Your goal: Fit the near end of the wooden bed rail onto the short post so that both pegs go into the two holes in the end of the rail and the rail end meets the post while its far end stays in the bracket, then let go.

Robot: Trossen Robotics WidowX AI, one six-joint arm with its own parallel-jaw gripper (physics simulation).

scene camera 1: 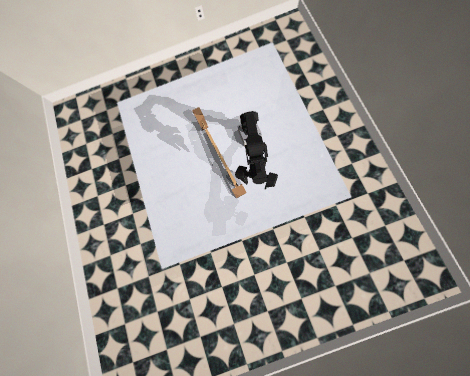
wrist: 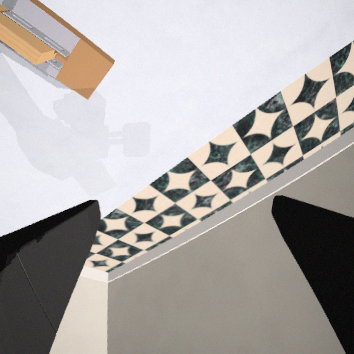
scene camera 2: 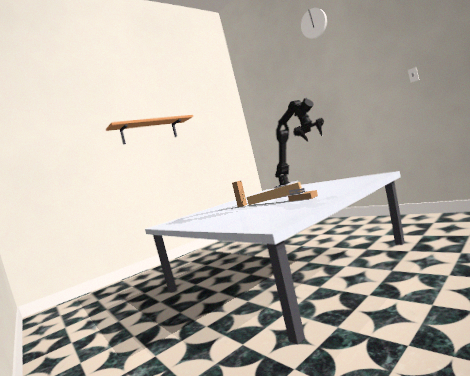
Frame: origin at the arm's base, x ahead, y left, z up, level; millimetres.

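Where they show: gripper, fingertip midpoint: [scene camera 1: 256,186] [wrist: 187,206] [scene camera 2: 315,138]; arm's base, origin of the base link: [scene camera 2: 284,184].
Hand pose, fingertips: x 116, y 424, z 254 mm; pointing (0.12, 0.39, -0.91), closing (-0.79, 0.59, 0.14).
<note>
Things, the pixels of their centre, and the offset from my fingertips. "spot": a spot on its surface instead. Level surfaces: height alone.
- wooden bed rail, body centre: [scene camera 2: 272,194] [scene camera 1: 220,155] dx +123, dy -329, dz -282 mm
- upright wooden post, surface spot: [scene camera 1: 197,111] spot: dx +161, dy -612, dz -154 mm
- low wooden block, body centre: [wrist: 59,49] [scene camera 2: 302,195] [scene camera 1: 235,184] dx +92, dy -112, dz -316 mm
- white table, its level: dz -334 mm
The wooden bed rail [scene camera 1: 219,153] [scene camera 2: 275,194] [wrist: 22,42] runs between an upright wooden post [scene camera 1: 197,111] [scene camera 2: 239,194] and a low wooden block [scene camera 1: 239,191] [scene camera 2: 305,195] [wrist: 87,68], apparently the short post. In scene camera 2 the rail slopes up towards the low block, with grey parts between them. In the wrist view a small gap shows between rail end and block, with a small peg-like piece in it. The holes and the bracket's hold cannot be made out. My gripper [scene camera 1: 256,181] [scene camera 2: 314,137] [wrist: 187,206] is open and empty, high above the table, beside the low block in scene camera 1.
The white table [scene camera 1: 300,150] [scene camera 2: 240,225] [wrist: 225,65] carries the rail, both wooden end pieces and the arm's base. The arm's shadow falls across the table and around the rail. A wooden shelf [scene camera 2: 150,122] and a round clock [scene camera 2: 314,23] are on the walls.
</note>
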